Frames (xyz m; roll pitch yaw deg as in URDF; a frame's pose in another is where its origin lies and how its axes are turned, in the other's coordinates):
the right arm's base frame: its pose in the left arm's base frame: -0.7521 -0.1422 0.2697 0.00 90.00 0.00
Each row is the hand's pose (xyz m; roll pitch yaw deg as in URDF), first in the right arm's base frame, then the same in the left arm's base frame.
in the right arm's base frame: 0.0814 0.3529 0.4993 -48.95 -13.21 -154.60
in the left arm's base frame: -0.2528 0.2107 0.1883 -164.65 -61.57 -61.31
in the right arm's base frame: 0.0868 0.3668 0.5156 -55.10 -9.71 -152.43
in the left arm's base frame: -0.2365 0.2246 0.1829 -163.00 -60.90 -69.71
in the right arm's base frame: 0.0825 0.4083 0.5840 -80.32 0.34 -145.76
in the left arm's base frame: -0.1681 0.2661 0.1872 -169.82 -55.76 -90.60
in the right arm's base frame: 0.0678 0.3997 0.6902 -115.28 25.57 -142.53
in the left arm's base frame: -0.0619 0.2575 0.2019 -175.90 -45.72 -128.19
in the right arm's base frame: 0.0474 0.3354 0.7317 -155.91 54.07 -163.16
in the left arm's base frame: -0.0204 0.1932 0.2223 -176.41 -34.17 -168.14
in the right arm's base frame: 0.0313 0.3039 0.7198 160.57 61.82 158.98
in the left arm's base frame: -0.0323 0.1617 0.2384 -175.88 -26.16 169.12
